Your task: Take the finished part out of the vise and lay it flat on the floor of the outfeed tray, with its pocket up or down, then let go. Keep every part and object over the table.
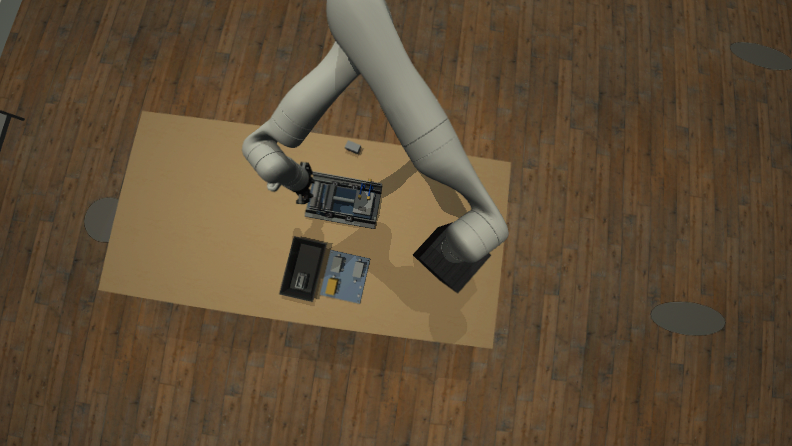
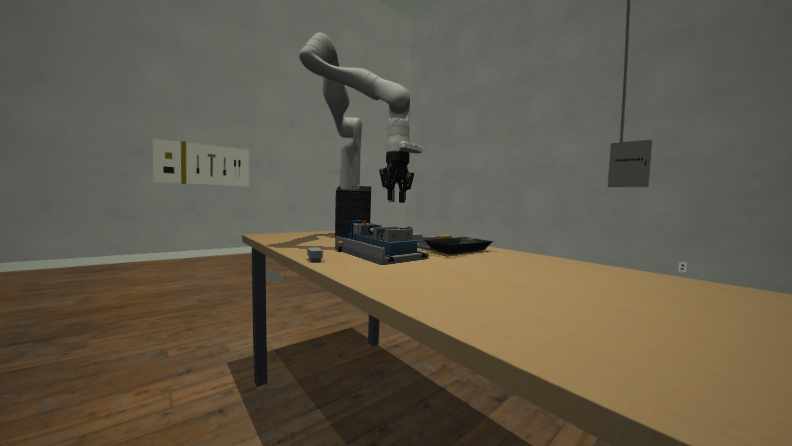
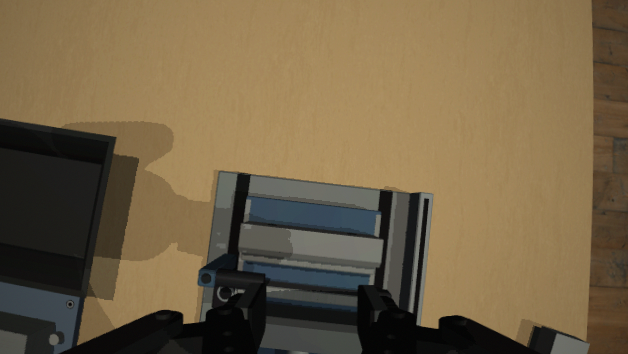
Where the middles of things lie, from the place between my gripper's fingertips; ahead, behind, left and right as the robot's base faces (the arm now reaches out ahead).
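Position of the black rod (image 3: pixel 228 278) relative to my hand: 9 cm below, 5 cm to the left, 1 cm behind.
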